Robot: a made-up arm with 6 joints. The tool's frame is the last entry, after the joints. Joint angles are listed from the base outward.
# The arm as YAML. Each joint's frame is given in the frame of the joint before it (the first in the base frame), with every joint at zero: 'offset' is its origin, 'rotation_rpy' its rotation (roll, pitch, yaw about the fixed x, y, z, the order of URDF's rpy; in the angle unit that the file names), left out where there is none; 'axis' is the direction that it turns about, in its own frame. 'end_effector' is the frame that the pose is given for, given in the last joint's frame.
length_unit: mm
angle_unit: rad
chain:
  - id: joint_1
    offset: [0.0, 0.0, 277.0]
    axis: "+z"
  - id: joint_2
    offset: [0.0, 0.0, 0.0]
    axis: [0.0, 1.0, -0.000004]
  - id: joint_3
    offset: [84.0, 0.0, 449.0]
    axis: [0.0, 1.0, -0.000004]
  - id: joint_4
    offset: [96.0, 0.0, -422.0]
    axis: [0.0, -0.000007, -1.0]
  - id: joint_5
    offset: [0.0, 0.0, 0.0]
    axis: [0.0, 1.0, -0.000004]
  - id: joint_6
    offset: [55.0, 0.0, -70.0]
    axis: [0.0, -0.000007, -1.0]
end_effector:
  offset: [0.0, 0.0, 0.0]
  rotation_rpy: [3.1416, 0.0, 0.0]
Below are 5 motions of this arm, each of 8 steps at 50 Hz.
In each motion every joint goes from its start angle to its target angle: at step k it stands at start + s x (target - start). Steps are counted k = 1, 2, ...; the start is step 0. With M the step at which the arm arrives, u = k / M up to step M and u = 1 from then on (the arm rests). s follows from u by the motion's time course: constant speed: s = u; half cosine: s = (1 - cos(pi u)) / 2; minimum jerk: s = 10 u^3 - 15 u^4 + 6 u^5.
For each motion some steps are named. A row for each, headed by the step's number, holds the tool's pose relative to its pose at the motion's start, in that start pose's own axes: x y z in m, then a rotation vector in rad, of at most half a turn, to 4 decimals.
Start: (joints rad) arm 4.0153 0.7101 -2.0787 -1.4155 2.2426 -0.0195
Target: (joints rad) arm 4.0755 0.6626 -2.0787 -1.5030 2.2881 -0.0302
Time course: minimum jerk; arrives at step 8
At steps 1, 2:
1: -0.0008 0.0005 -0.0005 -0.0009 0.0003 0.0013
2: -0.0050 0.0035 -0.0030 -0.0056 0.0020 0.0084

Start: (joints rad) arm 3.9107 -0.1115 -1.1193 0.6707 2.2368 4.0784
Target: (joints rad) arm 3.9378 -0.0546 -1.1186 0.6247 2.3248 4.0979
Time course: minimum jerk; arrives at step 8
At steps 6, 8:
6: -0.0183 0.0159 0.0059 0.1257 0.0544 0.0599
8: -0.0204 0.0177 0.0066 0.1402 0.0606 0.0669

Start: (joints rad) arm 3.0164 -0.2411 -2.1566 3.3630 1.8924 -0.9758
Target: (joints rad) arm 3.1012 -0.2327 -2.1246 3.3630 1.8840 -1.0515
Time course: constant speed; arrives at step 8
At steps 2, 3, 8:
2: -0.0012 0.0018 -0.0068 -0.0024 0.0238 -0.0126
3: -0.0019 0.0027 -0.0101 -0.0038 0.0356 -0.0187
8: -0.0065 0.0074 -0.0269 -0.0128 0.0943 -0.0488

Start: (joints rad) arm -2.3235 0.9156 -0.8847 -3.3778 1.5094 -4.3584
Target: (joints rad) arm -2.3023 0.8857 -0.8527 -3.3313 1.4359 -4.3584
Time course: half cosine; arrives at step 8
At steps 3, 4, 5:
3: 0.0036 0.0007 -0.0030 0.0192 -0.0154 0.0005
4: 0.0058 0.0011 -0.0050 0.0311 -0.0250 0.0009
5: 0.0081 0.0016 -0.0069 0.0430 -0.0345 0.0014

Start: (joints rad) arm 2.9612 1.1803 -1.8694 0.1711 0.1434 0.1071
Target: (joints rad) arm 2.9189 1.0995 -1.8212 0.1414 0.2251 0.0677
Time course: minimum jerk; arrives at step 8
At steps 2, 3, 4, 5, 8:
2: 0.0031 0.0027 -0.0040 -0.0026 -0.0044 -0.0035
3: 0.0082 0.0073 -0.0106 -0.0069 -0.0118 -0.0092
4: 0.0147 0.0133 -0.0194 -0.0125 -0.0214 -0.0166
5: 0.0210 0.0194 -0.0282 -0.0182 -0.0312 -0.0240
8: 0.0284 0.0269 -0.0393 -0.0251 -0.0432 -0.0329

